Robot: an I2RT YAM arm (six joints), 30 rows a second.
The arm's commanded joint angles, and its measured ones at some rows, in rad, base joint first. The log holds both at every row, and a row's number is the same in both.
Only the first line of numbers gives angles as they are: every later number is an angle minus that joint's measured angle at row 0.
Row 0, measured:
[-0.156 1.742 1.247 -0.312 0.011 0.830]
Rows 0 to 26, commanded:
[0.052 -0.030 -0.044 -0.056 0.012 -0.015]
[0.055 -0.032 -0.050 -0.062 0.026 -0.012]
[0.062 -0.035 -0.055 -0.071 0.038 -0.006]
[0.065 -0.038 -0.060 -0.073 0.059 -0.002]
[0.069 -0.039 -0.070 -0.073 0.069 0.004]
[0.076 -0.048 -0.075 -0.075 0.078 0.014]
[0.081 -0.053 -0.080 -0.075 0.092 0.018]
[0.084 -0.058 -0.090 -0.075 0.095 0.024]
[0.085 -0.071 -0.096 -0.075 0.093 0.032]
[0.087 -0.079 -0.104 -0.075 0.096 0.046]
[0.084 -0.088 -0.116 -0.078 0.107 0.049]
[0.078 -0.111 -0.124 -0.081 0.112 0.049]
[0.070 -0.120 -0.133 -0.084 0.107 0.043]
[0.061 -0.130 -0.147 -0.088 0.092 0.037]
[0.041 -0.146 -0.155 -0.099 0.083 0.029]
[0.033 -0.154 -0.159 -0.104 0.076 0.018]
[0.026 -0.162 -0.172 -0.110 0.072 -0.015]
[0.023 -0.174 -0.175 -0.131 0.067 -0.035]
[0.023 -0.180 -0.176 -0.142 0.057 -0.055]
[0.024 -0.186 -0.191 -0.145 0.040 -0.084]
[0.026 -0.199 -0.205 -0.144 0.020 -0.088]
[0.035 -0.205 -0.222 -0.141 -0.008 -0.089]
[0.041 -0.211 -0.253 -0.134 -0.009 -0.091]
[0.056 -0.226 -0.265 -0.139 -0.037 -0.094]
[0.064 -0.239 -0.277 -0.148 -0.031 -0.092]
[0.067 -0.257 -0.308 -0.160 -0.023 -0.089]
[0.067 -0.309 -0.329 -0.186 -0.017 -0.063]
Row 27, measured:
[0.013 -0.215 -0.265 -0.071 0.091 -0.026]
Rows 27 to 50, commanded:
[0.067 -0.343 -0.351 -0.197 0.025 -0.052]
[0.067 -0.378 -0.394 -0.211 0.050 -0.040]
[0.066 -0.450 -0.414 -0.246 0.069 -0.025]
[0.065 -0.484 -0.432 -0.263 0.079 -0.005]
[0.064 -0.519 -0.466 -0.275 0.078 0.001]
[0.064 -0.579 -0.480 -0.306 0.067 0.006]
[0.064 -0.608 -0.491 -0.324 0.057 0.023]
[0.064 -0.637 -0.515 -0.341 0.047 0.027]
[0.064 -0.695 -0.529 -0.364 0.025 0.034]
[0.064 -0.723 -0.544 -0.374 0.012 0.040]
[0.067 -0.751 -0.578 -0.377 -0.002 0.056]
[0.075 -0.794 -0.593 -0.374 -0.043 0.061]
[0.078 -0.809 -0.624 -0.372 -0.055 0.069]
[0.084 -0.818 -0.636 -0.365 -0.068 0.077]
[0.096 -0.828 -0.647 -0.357 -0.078 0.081]
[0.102 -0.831 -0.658 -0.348 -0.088 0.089]
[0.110 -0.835 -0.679 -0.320 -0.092 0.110]
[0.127 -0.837 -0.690 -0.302 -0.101 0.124]
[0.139 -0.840 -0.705 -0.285 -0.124 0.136]
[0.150 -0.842 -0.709 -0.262 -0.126 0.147]
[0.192 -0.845 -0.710 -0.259 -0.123 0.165]
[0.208 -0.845 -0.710 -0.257 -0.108 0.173]
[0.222 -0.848 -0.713 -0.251 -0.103 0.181]
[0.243 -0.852 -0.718 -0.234 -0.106 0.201]
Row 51, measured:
[0.199 -0.828 -0.714 -0.310 -0.090 0.132]
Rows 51 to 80, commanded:
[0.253 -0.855 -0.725 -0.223 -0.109 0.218]
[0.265 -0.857 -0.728 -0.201 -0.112 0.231]
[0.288 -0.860 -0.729 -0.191 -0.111 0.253]
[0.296 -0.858 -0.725 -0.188 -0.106 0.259]
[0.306 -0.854 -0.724 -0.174 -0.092 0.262]
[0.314 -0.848 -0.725 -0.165 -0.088 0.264]
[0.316 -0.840 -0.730 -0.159 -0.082 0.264]
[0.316 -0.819 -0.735 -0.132 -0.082 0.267]
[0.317 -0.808 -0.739 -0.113 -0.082 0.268]
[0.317 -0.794 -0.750 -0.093 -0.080 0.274]
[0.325 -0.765 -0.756 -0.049 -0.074 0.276]
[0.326 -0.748 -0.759 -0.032 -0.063 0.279]
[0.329 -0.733 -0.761 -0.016 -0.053 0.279]
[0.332 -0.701 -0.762 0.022 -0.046 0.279]
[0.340 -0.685 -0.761 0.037 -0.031 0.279]
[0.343 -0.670 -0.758 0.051 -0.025 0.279]
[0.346 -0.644 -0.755 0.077 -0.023 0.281]
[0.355 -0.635 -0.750 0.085 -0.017 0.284]
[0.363 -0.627 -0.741 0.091 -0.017 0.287]
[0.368 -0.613 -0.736 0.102 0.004 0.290]
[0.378 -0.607 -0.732 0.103 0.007 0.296]
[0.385 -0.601 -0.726 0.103 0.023 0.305]
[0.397 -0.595 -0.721 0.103 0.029 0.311]
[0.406 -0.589 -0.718 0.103 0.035 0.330]
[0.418 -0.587 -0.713 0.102 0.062 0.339]
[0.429 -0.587 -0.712 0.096 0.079 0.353]
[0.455 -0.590 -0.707 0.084 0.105 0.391]
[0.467 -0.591 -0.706 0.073 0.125 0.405]
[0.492 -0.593 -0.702 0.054 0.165 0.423]
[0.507 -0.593 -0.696 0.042 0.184 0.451]
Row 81, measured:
[0.458 -0.630 -0.700 0.047 0.099 0.317]
